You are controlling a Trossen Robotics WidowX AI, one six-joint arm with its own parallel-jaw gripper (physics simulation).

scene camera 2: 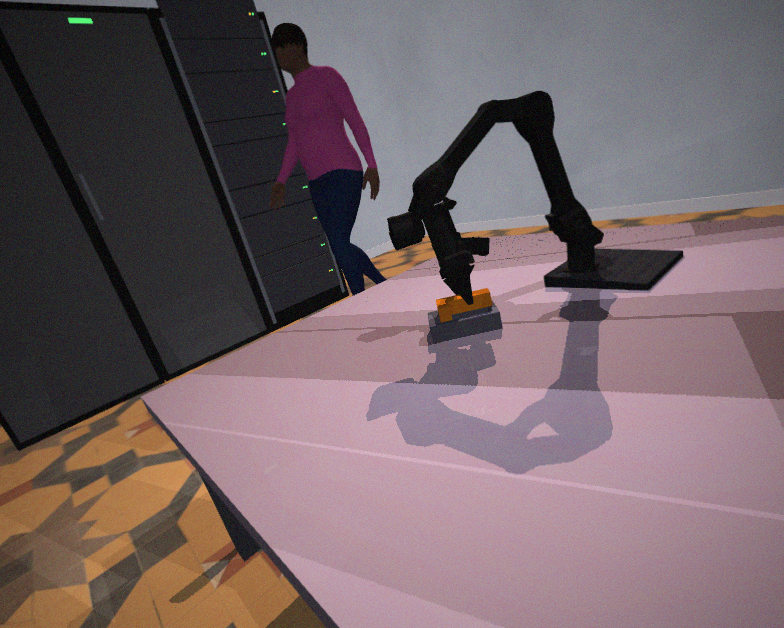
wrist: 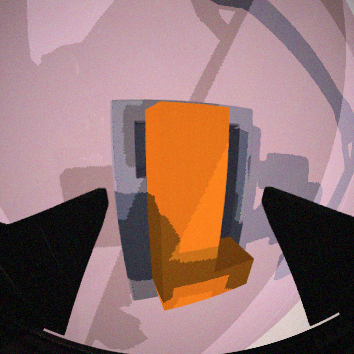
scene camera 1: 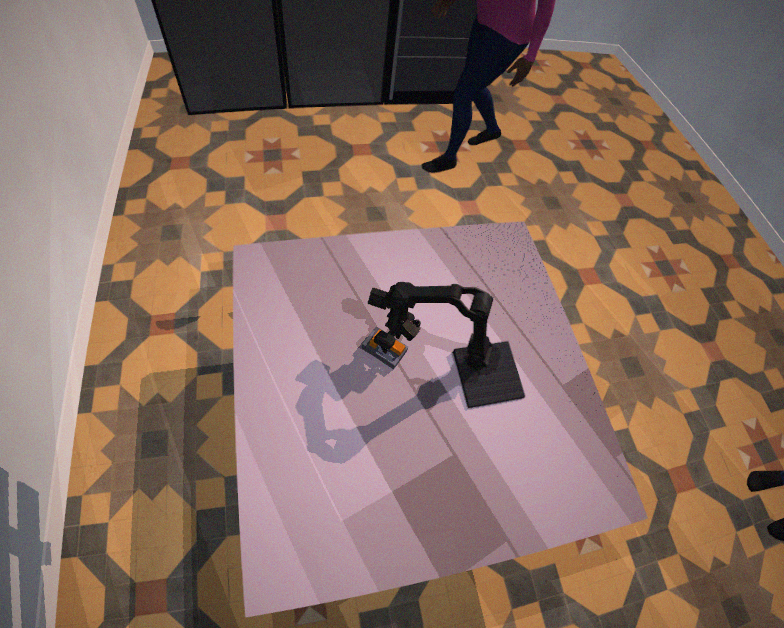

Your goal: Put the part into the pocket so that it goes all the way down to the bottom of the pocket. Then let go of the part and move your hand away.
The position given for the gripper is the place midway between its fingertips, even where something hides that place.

The gripper (scene camera 2: 469,304) is open, with nothing in its grasp. Also in view: an orange L-shaped part (scene camera 2: 448,306). Further things: a grey pocket block (wrist: 127,116).
The orange L-shaped part shows as well in the wrist view (wrist: 186,144). The gripper is seen too in the wrist view (wrist: 186,195) and in scene camera 1 (scene camera 1: 391,345).
